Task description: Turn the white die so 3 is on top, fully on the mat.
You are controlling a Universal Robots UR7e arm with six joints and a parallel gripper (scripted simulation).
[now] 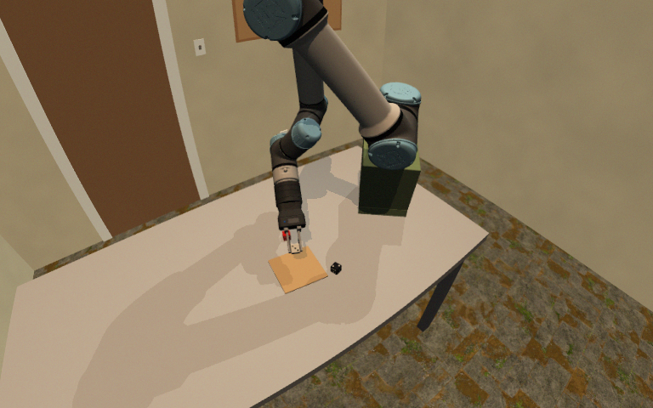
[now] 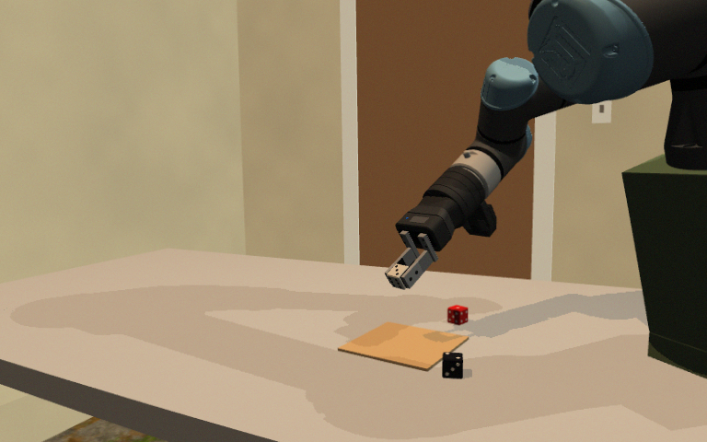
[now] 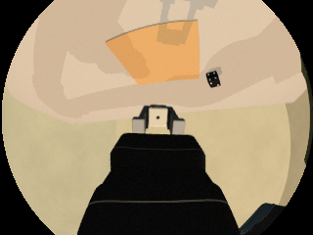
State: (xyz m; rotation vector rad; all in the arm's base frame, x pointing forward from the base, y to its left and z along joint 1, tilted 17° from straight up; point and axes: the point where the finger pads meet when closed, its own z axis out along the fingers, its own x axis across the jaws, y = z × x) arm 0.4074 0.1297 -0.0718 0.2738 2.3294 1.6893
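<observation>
Now: the white die 10 mm to the left of my hand. Round my hand: orange mat 110 mm below; black die 100 mm below, 100 mm behind, 60 mm to the left; red die 140 mm to the right, 100 mm below, 20 mm behind.
</observation>
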